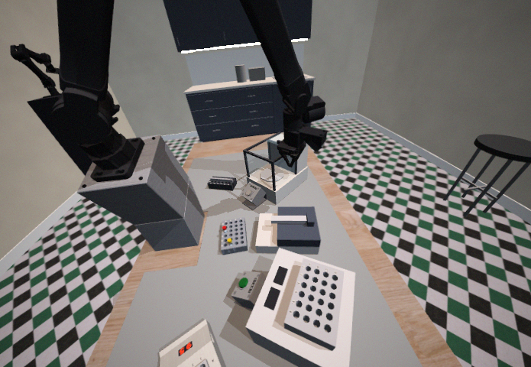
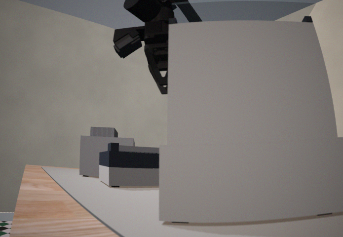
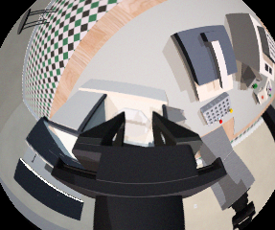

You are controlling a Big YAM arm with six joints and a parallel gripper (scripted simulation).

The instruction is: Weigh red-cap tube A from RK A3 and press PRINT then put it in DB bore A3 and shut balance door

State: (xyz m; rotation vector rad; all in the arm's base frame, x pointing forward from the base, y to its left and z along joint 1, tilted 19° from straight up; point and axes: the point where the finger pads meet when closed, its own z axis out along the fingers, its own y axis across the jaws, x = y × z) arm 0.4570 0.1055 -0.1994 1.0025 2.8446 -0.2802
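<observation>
Now: the tube rack 240 mm behind my hand, 180 mm below it and 160 mm to the right of it. The rest, counted from my hand: yellow-capped tube: 250 mm behind, 200 mm to the right, 170 mm below; then balance door: 170 mm to the left, 10 mm above; then spectrophotometer: 180 mm to the right, 130 mm below, 50 mm behind.
</observation>
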